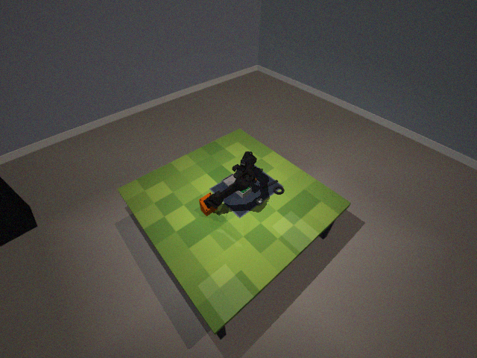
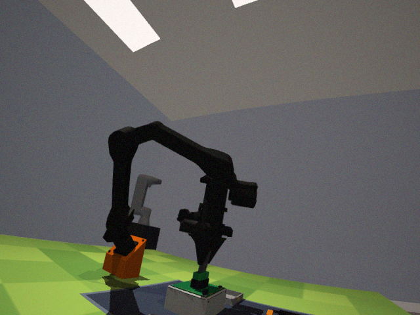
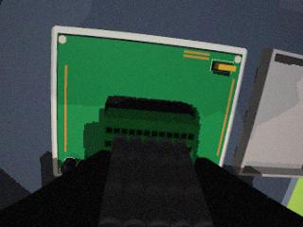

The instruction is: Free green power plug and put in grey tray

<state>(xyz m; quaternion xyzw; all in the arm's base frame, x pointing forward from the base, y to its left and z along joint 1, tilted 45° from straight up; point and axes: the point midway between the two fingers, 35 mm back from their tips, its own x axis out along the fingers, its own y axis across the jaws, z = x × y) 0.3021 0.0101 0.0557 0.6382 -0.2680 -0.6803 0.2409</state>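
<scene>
The green power plug lies 20 mm below my gripper tip. The rest, counted from my gripper tip: dark mat 50 mm ahead, 110 mm below; then dark bar 210 mm ahead, 110 mm to the right, 110 mm below.
</scene>
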